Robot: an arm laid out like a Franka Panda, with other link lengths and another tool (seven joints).
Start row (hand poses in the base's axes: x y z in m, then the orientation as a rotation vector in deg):
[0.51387 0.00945 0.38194 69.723 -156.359 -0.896]
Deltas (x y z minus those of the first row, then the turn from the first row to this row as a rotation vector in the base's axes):
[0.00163 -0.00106 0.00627 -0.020 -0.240 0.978]
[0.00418 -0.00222 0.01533 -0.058 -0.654 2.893]
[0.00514 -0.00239 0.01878 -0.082 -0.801 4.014]
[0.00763 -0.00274 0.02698 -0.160 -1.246 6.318]
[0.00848 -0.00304 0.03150 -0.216 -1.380 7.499]
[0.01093 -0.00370 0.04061 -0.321 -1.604 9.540]
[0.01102 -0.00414 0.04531 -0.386 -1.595 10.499]
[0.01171 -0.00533 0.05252 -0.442 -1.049 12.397]
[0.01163 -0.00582 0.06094 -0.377 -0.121 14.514]
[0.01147 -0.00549 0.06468 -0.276 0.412 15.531]
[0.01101 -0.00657 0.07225 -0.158 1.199 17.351]
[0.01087 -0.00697 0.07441 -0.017 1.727 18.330]
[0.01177 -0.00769 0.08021 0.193 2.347 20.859]
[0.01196 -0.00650 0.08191 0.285 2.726 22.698]
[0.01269 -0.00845 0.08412 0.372 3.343 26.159]
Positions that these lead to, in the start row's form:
[0.51550 0.00839 0.38821 71.130 -155.952 -0.611]
[0.51805 0.00723 0.39727 73.860 -155.073 -0.086]
[0.51901 0.00706 0.40072 75.418 -154.456 0.166]
[0.52150 0.00671 0.40892 78.649 -153.250 0.812]
[0.52235 0.00641 0.41344 80.258 -152.523 1.107]
[0.52480 0.00575 0.42255 83.017 -151.219 1.626]
[0.52489 0.00531 0.42725 84.256 -150.492 1.820]
[0.52558 0.00412 0.43446 86.494 -148.620 1.777]
[0.52550 0.00363 0.44288 88.851 -146.279 1.361]
[0.52534 0.00396 0.44662 89.949 -145.092 1.015]
[0.52488 0.00288 0.45419 91.935 -143.064 0.585]
[0.52474 0.00248 0.45635 92.965 -141.901 0.188]
[0.52564 0.00176 0.46215 95.867 -139.404 -0.177]
[0.52583 0.00295 0.46385 97.955 -137.592 -0.317]
[0.52656 0.00100 0.46606 101.822 -134.155 -0.406]

